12 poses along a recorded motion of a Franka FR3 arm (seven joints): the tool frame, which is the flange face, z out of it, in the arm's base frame.
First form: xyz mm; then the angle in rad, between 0 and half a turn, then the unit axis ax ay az.
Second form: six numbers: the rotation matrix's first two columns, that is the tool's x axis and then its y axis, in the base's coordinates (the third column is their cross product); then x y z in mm. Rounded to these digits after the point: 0 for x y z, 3 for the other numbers.
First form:
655 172 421 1.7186 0.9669 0.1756 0.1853
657 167 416 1.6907 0.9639 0.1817 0.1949
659 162 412 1.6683 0.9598 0.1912 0.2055
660 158 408 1.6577 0.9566 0.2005 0.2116
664 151 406 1.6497 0.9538 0.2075 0.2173
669 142 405 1.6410 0.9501 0.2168 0.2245
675 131 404 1.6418 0.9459 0.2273 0.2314
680 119 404 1.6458 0.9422 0.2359 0.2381
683 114 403 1.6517 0.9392 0.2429 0.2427
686 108 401 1.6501 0.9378 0.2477 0.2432
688 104 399 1.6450 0.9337 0.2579 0.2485
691 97 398 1.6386 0.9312 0.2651 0.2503
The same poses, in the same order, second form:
0.925 0.378 0.032 0.012 -0.112 0.994 655 172 421
0.921 0.390 0.030 0.003 -0.083 0.997 657 167 416
0.914 0.406 0.026 -0.003 -0.057 0.998 659 162 412
0.908 0.419 0.020 -0.002 -0.043 0.999 660 158 408
0.903 0.430 0.017 -0.003 -0.032 0.999 664 151 406
0.896 0.444 0.012 -0.004 -0.020 1.000 669 142 405
0.887 0.461 0.008 -0.001 -0.016 1.000 675 131 404
0.879 0.476 0.006 0.001 -0.015 1.000 680 119 404
0.873 0.488 0.004 0.005 -0.017 1.000 683 114 403
0.870 0.493 -0.001 0.008 -0.013 1.000 686 108 401
0.862 0.506 -0.008 0.011 -0.003 1.000 688 104 399
0.858 0.513 -0.016 0.014 0.007 1.000 691 97 398

